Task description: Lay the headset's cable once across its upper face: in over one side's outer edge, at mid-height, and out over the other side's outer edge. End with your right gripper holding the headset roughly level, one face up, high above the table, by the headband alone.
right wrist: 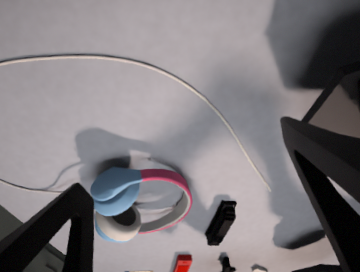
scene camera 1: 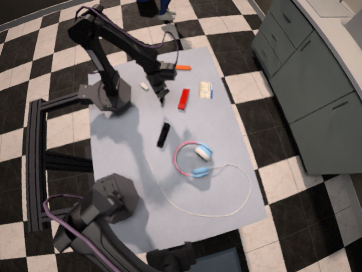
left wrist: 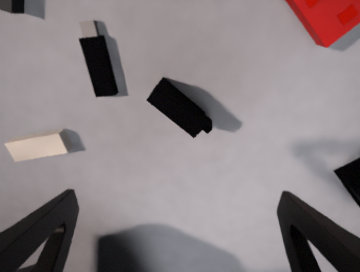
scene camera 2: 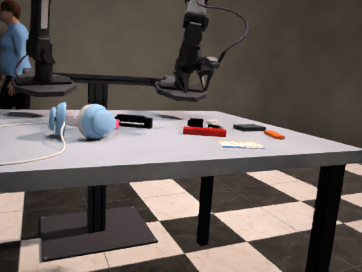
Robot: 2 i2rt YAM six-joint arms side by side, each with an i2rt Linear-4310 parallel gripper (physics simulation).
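Frame: origin at the left arm's base, x down, y right, z back, level; centimetres.
Seen in the pictures: left gripper, between the fingertips: [scene camera 1: 159,89] [left wrist: 178,199] [scene camera 2: 195,92]; right gripper, between the fingertips: [right wrist: 176,163] [scene camera 1: 171,246]; left arm's base, origin of its link: [scene camera 1: 111,92] [scene camera 2: 180,87]; right arm's base, origin of its link: [scene camera 1: 113,198] [scene camera 2: 44,81].
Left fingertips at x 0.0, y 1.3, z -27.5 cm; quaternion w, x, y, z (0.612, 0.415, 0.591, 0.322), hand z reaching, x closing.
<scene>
Offsets run from my left fingertips to a thing's top centre. "pt": to the spot under its first point.
The headset lies on the table with its pink headband {pt dx +10.0, dy +35.1, dz -6.9 cm} [scene camera 1: 176,156] [right wrist: 186,189] and two blue-and-white ear cups [scene camera 1: 200,172] [scene camera 2: 97,122] [right wrist: 116,187]. Its thin white cable [scene camera 1: 220,216] [scene camera 2: 63,146] [right wrist: 200,94] leaves one cup, sweeps in a wide loop over the table beside the headset, and ends loose; none of it crosses the headset. My left gripper [scene camera 1: 162,96] [scene camera 2: 205,84] [left wrist: 178,199] is open and empty above the small items, away from the headset. My right gripper [right wrist: 176,163] is open and empty, above the table; its wrist view looks down on headset and cable.
A black bar {dx +8.9, dy +22.4, dz -0.1 cm} [scene camera 1: 163,135] [scene camera 2: 142,121] [right wrist: 221,223] lies near the headband. A red block {dx +10.9, dy -0.1, dz -13.3 cm} [scene camera 1: 183,99] [scene camera 2: 204,131], an orange piece {dx +11.9, dy -24.6, dz -15.1 cm} [scene camera 1: 183,68] [scene camera 2: 274,134], a notepad {dx +12.7, dy -6.3, dz -28.1 cm} [scene camera 1: 205,89] [scene camera 2: 241,144], a white block {dx +11.7, dy -11.4, dz +11.3 cm} [scene camera 1: 144,86] [left wrist: 37,145] and small black pieces {dx +9.6, dy -0.8, dz +0.3 cm} [left wrist: 177,107] lie farther off.
</scene>
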